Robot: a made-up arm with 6 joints. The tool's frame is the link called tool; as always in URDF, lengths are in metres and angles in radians.
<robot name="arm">
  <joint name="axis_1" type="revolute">
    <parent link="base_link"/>
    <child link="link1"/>
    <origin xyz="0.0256 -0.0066 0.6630"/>
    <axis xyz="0 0 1"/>
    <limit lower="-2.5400" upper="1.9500"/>
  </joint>
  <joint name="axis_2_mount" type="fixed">
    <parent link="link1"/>
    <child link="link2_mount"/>
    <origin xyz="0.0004 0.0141 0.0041"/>
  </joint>
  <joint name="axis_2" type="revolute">
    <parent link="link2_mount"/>
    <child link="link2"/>
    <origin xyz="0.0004 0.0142 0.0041" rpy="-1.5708 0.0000 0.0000"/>
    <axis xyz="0 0 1"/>
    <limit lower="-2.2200" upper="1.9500"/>
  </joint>
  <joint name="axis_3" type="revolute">
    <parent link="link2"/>
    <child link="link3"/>
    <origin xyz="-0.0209 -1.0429 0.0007" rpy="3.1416 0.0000 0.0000"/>
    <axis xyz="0 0 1"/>
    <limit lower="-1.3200" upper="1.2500"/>
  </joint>
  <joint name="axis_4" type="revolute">
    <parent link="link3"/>
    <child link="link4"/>
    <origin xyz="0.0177 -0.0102 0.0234" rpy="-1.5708 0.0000 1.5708"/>
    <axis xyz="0 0 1"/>
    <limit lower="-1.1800" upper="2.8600"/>
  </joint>
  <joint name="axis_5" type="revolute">
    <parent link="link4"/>
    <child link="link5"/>
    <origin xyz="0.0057 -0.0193 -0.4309" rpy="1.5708 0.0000 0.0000"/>
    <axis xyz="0 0 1"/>
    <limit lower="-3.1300" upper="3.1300"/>
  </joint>
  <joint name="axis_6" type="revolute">
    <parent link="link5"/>
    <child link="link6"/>
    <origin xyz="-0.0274 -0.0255 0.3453" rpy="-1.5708 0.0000 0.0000"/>
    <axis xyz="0 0 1"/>
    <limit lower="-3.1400" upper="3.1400"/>
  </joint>
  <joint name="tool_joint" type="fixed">
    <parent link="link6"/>
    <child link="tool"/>
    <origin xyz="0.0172 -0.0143 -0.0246" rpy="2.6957 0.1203 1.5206"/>
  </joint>
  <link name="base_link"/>
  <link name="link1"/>
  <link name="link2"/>
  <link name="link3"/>
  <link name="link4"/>
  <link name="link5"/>
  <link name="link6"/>
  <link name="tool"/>
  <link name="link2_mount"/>
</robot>
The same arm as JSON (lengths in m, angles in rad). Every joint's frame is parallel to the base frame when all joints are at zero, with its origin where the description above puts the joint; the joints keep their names.
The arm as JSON. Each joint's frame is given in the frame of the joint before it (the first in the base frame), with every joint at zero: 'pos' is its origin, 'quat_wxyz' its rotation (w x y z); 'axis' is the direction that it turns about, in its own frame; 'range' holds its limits. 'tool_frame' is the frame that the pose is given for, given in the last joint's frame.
{
  "length_unit": "m",
  "angle_unit": "rad",
  "joints": [
    {
      "joint": "axis_1",
      "pos": [
        0.0256,
        -0.0066,
        0.663
      ],
      "quat_wxyz": [
        1.0,
        0.0,
        0.0,
        0.0
      ],
      "axis": "+z",
      "range": [
        -2.54,
        1.95
      ]
    },
    {
      "joint": "axis_2",
      "pos": [
        0.0008,
        0.0283,
        0.0082
      ],
      "quat_wxyz": [
        1.0,
        0.0,
        0.0,
        0.0
      ],
      "axis": "+y",
      "range": [
        -2.22,
        1.95
      ]
    },
    {
      "joint": "axis_3",
      "pos": [
        -0.0209,
        0.0007,
        1.0429
      ],
      "quat_wxyz": [
        1.0,
        0.0,
        0.0,
        0.0
      ],
      "axis": "-y",
      "range": [
        -1.32,
        1.25
      ]
    },
    {
      "joint": "axis_4",
      "pos": [
        0.0177,
        -0.0234,
        -0.0102
      ],
      "quat_wxyz": [
        1.0,
        0.0,
        0.0,
        0.0
      ],
      "axis": "-x",
      "range": [
        -1.18,
        2.86
      ]
    },
    {
      "joint": "axis_5",
      "pos": [
        0.4309,
        -0.0193,
        0.0057
      ],
      "quat_wxyz": [
        1.0,
        0.0,
        0.0,
        0.0
      ],
      "axis": "-y",
      "range": [
        -3.13,
        3.13
      ]
    },
    {
      "joint": "axis_6",
      "pos": [
        0.0255,
        -0.3453,
        -0.0274
      ],
      "quat_wxyz": [
        1.0,
        0.0,
        0.0,
        0.0
      ],
      "axis": "-x",
      "range": [
        -3.14,
        3.14
      ]
    }
  ],
  "tool_frame": {
    "pos": [
      0.0246,
      -0.0143,
      0.0172
    ],
    "quat_wxyz": [
      0.622841,
      0.41482,
      0.339528,
      0.569837
    ]
  }
}

